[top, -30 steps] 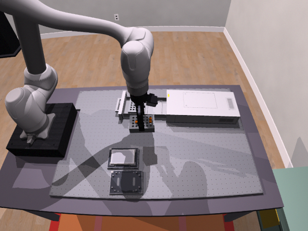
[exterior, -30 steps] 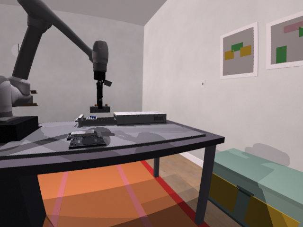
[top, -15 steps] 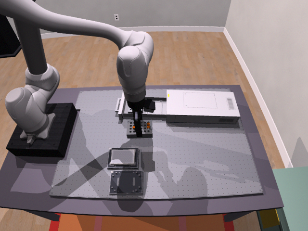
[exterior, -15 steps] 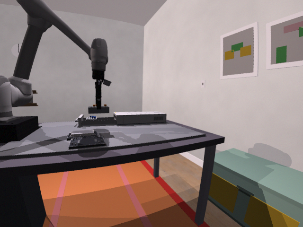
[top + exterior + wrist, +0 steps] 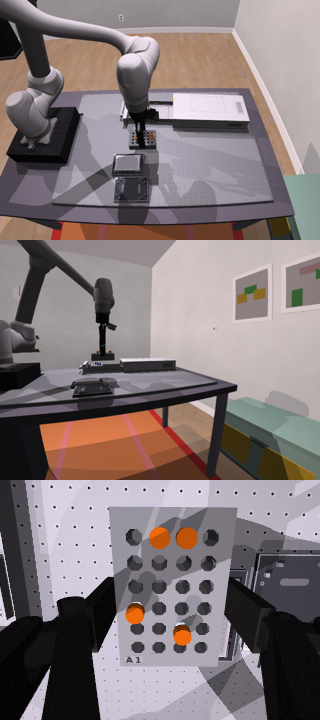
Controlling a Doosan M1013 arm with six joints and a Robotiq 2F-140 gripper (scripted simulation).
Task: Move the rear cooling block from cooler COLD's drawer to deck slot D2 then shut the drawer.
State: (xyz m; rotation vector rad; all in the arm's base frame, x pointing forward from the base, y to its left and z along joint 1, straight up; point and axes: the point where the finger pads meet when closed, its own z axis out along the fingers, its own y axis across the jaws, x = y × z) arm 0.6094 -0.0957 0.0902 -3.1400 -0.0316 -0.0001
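The deck slot D2 is 200 mm to the right of my hand, 170 mm below it and 60 mm behind it. Round my hand: drawer 280 mm to the left, 130 mm below, 10 mm ahead; then cooling block 30 mm below; then cooler COLD 270 mm to the left, 190 mm ahead, 130 mm below.
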